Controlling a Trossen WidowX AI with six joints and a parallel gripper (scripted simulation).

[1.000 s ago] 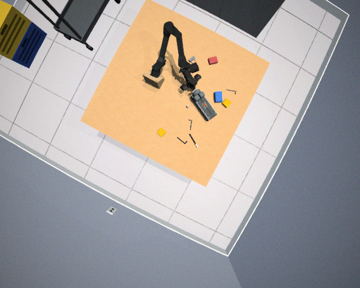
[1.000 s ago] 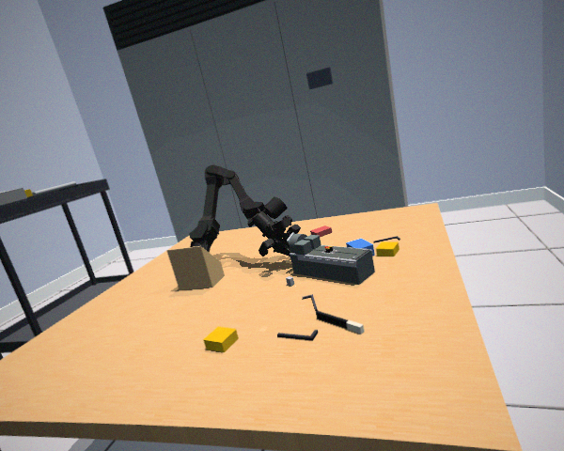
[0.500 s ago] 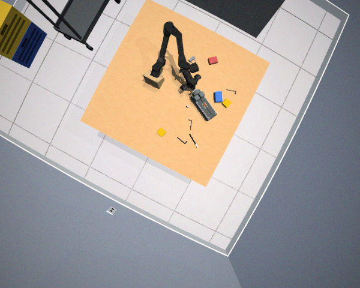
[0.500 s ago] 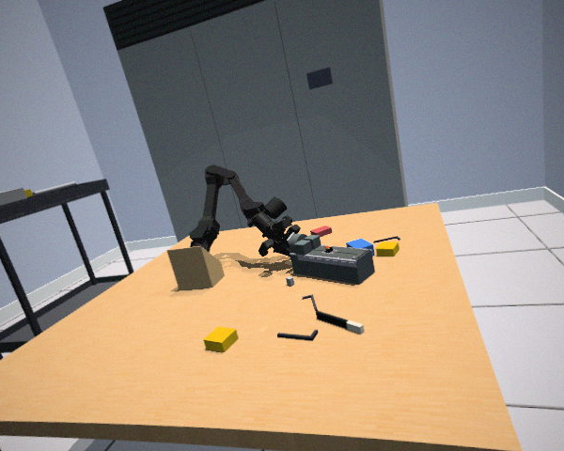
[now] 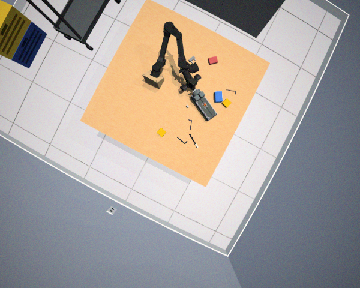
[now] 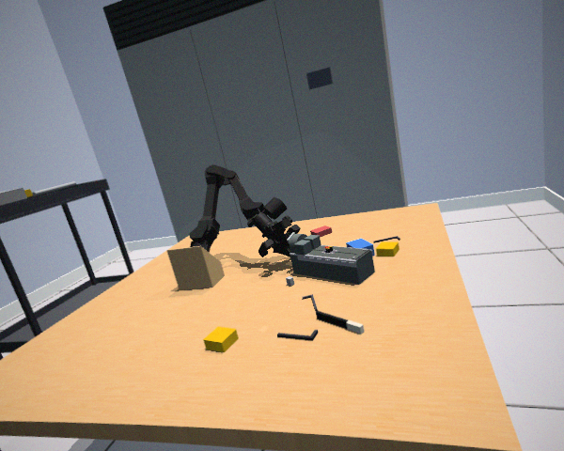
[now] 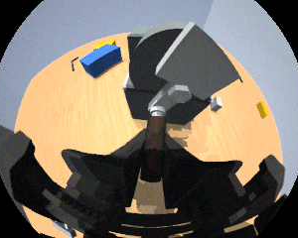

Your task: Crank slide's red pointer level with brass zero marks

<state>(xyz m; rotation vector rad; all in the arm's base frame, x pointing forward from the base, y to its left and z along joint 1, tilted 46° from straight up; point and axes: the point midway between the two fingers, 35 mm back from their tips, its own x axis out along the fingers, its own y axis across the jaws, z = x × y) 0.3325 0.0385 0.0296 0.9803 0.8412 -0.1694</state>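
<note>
Now: gripper tip 30 mm below the dark crank handle, 20 mm past it and 10 mm to the right of it. From my gripper tip the other things lie so: small grey cube: 150 mm to the right, 20 mm below; then blue block: 220 mm ahead, 40 mm to the left, 20 mm below; then red pointer: 130 mm ahead, 90 mm to the right, 50 mm above.
</note>
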